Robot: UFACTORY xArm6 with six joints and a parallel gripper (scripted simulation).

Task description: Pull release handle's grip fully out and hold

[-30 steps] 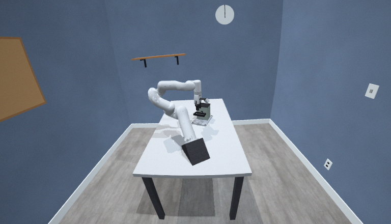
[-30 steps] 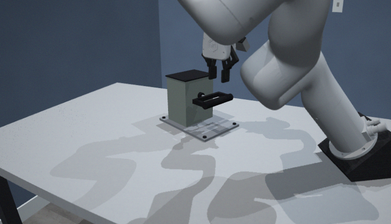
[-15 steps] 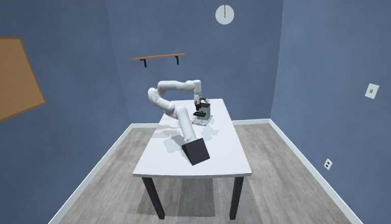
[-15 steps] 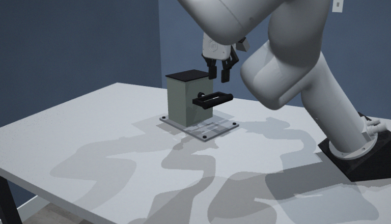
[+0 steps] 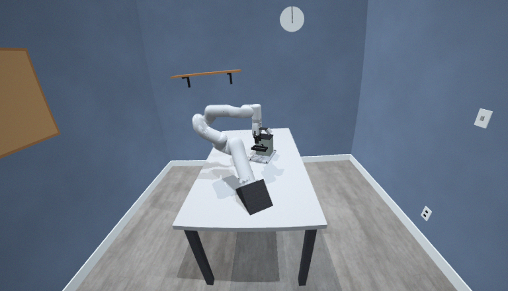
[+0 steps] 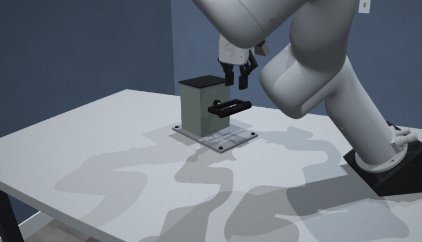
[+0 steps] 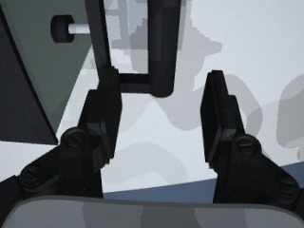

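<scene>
The grey baseplate is 190 mm below my hand, 90 mm ahead of it and 10 mm to the right of it.
</scene>
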